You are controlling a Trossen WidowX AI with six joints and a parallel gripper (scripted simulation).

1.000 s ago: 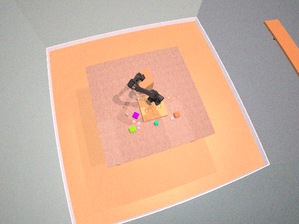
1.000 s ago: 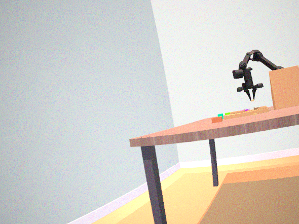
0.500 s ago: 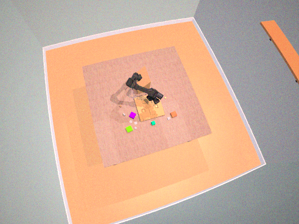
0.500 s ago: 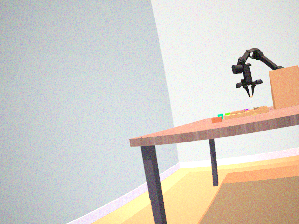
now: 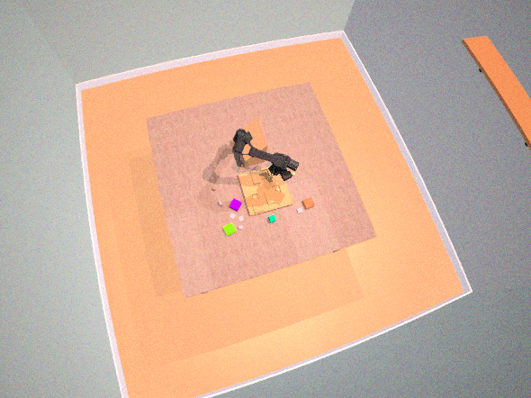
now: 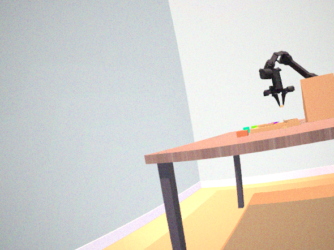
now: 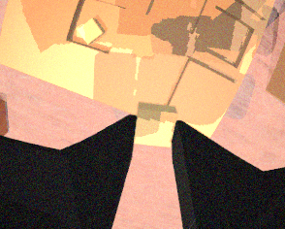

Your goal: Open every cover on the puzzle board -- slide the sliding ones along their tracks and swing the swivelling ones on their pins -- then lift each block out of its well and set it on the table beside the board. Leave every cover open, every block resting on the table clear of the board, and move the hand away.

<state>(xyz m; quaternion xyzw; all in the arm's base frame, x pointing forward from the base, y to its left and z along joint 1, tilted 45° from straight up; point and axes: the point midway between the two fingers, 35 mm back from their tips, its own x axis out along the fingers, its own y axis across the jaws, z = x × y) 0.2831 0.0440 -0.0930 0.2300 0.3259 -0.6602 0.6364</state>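
My gripper tip is now 33 cm to the left of the magenta block, 11 cm above it and 6 cm short of it. Round my gripper tip: orange block 25 cm ahead, 11 cm to the left, 11 cm below; lime green block 43 cm to the right, 20 cm ahead, 11 cm below; teal block 24 cm ahead, 15 cm to the right, 10 cm below.
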